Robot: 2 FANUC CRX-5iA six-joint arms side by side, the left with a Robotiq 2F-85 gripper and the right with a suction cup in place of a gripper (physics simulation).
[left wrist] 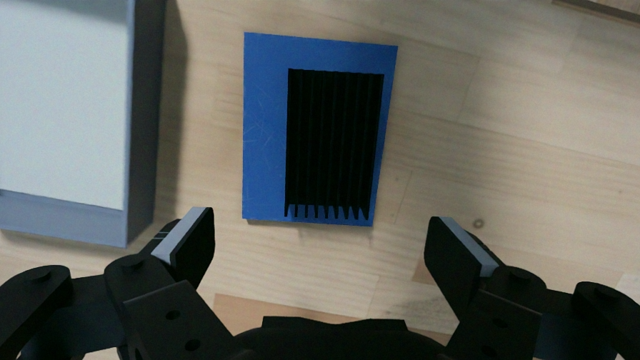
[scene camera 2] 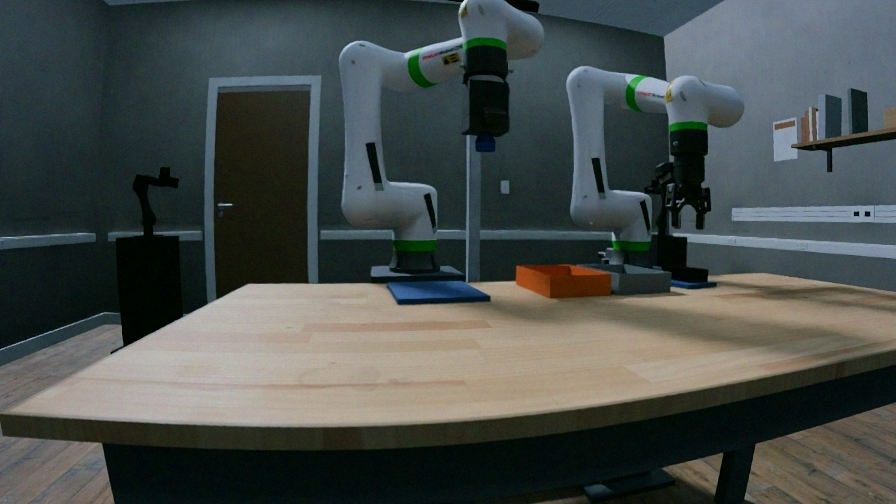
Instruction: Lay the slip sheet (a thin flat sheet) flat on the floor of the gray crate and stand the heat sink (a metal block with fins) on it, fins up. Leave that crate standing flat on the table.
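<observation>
The black heat sink (scene camera 2: 690,274) (left wrist: 332,142) stands fins up on a blue mat (scene camera 2: 698,285) (left wrist: 263,130). The gray crate (scene camera 2: 648,282) (left wrist: 144,130) stands flat on the table, left of that mat in both views. A pale flat slip sheet (left wrist: 60,110) lies on its floor in the left wrist view; part of it is out of frame. My left gripper (scene camera 2: 687,220) (left wrist: 320,220) is open and empty above the heat sink, fingers wide apart. My right gripper (scene camera 2: 485,145), a blue suction cup, hangs high above the table with nothing on it.
An orange crate (scene camera 2: 576,283) stands against the left side of the gray crate in scene camera 2. A larger blue mat (scene camera 2: 438,292) lies farther left on the wooden table (scene camera 2: 438,363). The table's edge shows at the top right of the left wrist view.
</observation>
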